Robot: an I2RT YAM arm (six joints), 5 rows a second.
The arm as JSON. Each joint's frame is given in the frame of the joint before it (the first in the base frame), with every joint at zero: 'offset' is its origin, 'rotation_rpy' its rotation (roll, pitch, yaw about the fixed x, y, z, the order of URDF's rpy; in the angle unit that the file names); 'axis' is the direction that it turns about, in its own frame. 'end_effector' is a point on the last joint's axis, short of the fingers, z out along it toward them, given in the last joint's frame.
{
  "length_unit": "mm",
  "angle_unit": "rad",
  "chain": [
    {
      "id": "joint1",
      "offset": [
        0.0,
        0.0,
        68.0
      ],
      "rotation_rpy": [
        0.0,
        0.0,
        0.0
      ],
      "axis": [
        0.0,
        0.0,
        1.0
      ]
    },
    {
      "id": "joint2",
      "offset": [
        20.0,
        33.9,
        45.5
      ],
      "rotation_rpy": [
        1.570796,
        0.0,
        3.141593
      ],
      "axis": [
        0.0,
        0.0,
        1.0
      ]
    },
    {
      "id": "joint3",
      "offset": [
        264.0,
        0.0,
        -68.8
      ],
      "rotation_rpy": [
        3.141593,
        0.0,
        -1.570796
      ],
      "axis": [
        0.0,
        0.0,
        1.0
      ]
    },
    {
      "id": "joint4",
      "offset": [
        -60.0,
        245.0,
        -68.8
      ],
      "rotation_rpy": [
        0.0,
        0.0,
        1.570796
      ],
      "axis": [
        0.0,
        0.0,
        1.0
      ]
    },
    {
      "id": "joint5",
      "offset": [
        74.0,
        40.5,
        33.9
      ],
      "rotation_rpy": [
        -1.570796,
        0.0,
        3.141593
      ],
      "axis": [
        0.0,
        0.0,
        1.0
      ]
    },
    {
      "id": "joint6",
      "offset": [
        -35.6,
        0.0,
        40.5
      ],
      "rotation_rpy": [
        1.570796,
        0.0,
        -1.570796
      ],
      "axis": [
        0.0,
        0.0,
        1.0
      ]
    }
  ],
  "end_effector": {
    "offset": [
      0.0,
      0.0,
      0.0
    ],
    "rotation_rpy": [
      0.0,
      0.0,
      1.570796
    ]
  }
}
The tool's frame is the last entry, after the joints.
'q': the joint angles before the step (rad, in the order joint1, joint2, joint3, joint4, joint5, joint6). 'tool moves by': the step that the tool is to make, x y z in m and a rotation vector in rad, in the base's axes. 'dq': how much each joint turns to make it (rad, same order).
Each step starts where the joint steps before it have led.
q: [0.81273 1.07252 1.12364 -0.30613 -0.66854 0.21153]
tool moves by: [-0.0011 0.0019 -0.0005 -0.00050 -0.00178 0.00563]
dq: [0.00945 0.00219 -0.00107 0.00363 0.00411 -0.00079]
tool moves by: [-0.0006 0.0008 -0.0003 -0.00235 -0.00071 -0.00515]
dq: [0.00548 0.00016 -0.00061 0.00001 0.01082 0.00080]
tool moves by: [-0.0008 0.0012 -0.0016 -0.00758 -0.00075 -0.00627]
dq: [0.00776 0.00044 -0.00339 -0.00269 0.01501 -0.00236]
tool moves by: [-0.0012 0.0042 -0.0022 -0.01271 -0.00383 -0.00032]
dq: [0.01807 0.00870 0.00027 -0.00292 0.02072 -0.00747]
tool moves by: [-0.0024 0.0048 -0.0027 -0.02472 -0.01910 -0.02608]
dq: [0.02805 0.00658 0.00008 -0.00956 0.06049 -0.01722]
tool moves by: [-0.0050 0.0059 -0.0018 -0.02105 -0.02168 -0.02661]
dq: [0.04060 0.00413 -0.00031 -0.00398 0.07304 -0.01076]
